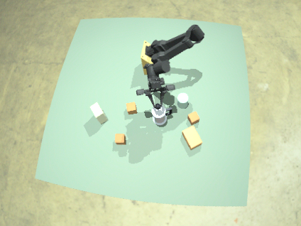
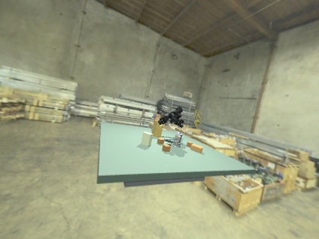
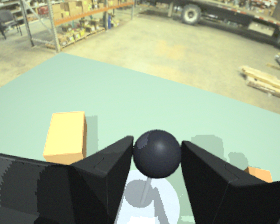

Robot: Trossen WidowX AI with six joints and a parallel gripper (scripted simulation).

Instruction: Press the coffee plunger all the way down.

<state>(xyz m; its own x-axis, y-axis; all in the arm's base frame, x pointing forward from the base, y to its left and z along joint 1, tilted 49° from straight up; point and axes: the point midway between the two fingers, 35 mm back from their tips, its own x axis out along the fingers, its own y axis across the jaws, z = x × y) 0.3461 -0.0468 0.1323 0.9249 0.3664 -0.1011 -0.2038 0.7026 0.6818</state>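
Now: gripper tip 110 mm above the coffee press, 20 mm past it and 10 mm to the right of it. The rest, counted from my gripper tip: white box (350 mm to the right, 170 mm below, 30 mm behind).
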